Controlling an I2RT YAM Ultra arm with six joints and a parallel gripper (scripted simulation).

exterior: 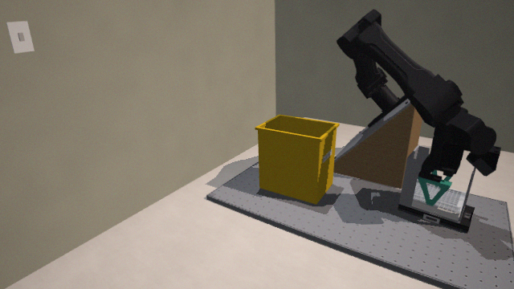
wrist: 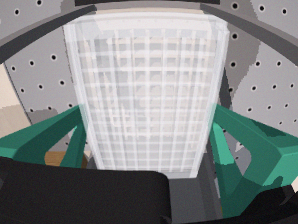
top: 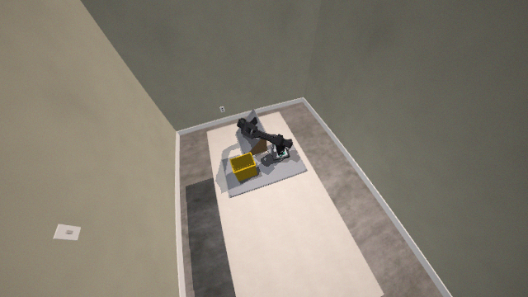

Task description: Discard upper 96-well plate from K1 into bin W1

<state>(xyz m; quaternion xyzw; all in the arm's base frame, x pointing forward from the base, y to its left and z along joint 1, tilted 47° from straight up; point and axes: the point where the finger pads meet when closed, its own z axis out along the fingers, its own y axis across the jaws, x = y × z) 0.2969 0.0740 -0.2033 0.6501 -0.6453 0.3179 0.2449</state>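
Now: the tall grey post 50 mm to the right of my hand, 40 mm ahead of it and 30 mm above it. Also, from my hand: yellow plastics bin W1: 340 mm to the right, 90 mm ahead, 40 mm above; then thin post: 70 mm to the left, 40 mm ahead, 30 mm above.
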